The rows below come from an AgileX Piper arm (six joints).
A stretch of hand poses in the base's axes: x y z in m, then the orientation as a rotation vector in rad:
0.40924, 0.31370, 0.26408, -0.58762, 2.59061, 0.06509
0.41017, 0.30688, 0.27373, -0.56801, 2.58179, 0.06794
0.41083, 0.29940, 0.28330, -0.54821, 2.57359, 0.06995
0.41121, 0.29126, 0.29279, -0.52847, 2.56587, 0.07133
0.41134, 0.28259, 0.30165, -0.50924, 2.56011, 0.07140
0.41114, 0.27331, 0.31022, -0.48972, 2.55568, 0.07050
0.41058, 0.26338, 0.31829, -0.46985, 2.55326, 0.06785
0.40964, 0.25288, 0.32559, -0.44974, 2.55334, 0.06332
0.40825, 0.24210, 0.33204, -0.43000, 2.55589, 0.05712
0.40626, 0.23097, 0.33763, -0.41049, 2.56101, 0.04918
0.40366, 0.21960, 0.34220, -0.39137, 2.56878, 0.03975
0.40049, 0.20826, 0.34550, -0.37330, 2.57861, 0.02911
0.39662, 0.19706, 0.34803, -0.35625, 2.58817, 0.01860
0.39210, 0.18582, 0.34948, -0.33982, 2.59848, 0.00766
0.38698, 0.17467, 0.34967, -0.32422, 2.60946, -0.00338
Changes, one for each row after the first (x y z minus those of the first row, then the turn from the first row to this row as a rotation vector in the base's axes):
0.00093, -0.00682, 0.00965, 0.00791, -0.01105, -0.01198
0.00159, -0.01430, 0.01922, 0.01518, -0.02159, -0.02439
0.00197, -0.02244, 0.02871, 0.02190, -0.03166, -0.03700
0.00210, -0.03111, 0.03757, 0.02721, -0.03991, -0.04981
0.00190, -0.04039, 0.04614, 0.03164, -0.04699, -0.06322
0.00134, -0.05032, 0.05421, 0.03450, -0.05239, -0.07749
0.00040, -0.06082, 0.06151, 0.03558, -0.05563, -0.09259
-0.00099, -0.07160, 0.06796, 0.03488, -0.05660, -0.10804
-0.00298, -0.08273, 0.07355, 0.03236, -0.05524, -0.12393
-0.00558, -0.09410, 0.07812, 0.02816, -0.05138, -0.14006
-0.00875, -0.10544, 0.08142, 0.02245, -0.04547, -0.15584
-0.01262, -0.11664, 0.08395, 0.01666, -0.03955, -0.17078
-0.01714, -0.12788, 0.08540, 0.01028, -0.03277, -0.18537
-0.02226, -0.13903, 0.08559, 0.00352, -0.02515, -0.19939

